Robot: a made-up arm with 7 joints. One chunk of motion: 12 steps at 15 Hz.
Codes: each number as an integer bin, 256 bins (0 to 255) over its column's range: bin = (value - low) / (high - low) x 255, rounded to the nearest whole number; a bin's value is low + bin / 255 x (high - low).
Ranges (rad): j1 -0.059..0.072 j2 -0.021..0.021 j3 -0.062..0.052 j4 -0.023..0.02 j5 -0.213..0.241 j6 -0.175..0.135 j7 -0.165..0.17
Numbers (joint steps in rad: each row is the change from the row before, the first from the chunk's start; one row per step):
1: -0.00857 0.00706 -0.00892 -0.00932 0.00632 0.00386 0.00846
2: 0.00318 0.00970 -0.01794 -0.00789 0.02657 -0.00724 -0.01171
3: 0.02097 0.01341 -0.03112 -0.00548 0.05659 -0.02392 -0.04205
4: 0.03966 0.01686 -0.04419 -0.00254 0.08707 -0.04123 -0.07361
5: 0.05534 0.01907 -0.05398 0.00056 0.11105 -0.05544 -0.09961
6: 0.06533 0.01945 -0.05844 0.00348 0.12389 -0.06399 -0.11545
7: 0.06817 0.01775 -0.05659 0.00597 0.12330 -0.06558 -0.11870
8: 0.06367 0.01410 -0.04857 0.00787 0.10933 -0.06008 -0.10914
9: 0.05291 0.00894 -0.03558 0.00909 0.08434 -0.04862 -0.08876
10: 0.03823 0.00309 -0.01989 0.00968 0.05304 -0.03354 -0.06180
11: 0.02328 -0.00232 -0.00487 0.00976 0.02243 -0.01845 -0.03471
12: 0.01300 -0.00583 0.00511 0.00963 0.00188 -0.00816 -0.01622
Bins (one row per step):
1: 98 170 119 81 123 147 132
2: 121 186 99 90 135 138 117
3: 156 209 69 104 151 124 94
4: 192 230 40 121 169 110 70
5: 223 243 18 140 182 98 50
6: 242 246 8 157 189 91 38
7: 248 235 12 172 189 90 35
8: 239 213 30 183 181 95 43
9: 218 182 59 190 167 104 58
10: 189 146 94 194 149 116 79
11: 160 113 128 194 132 129 99
12: 140 92 150 194 121 137 113

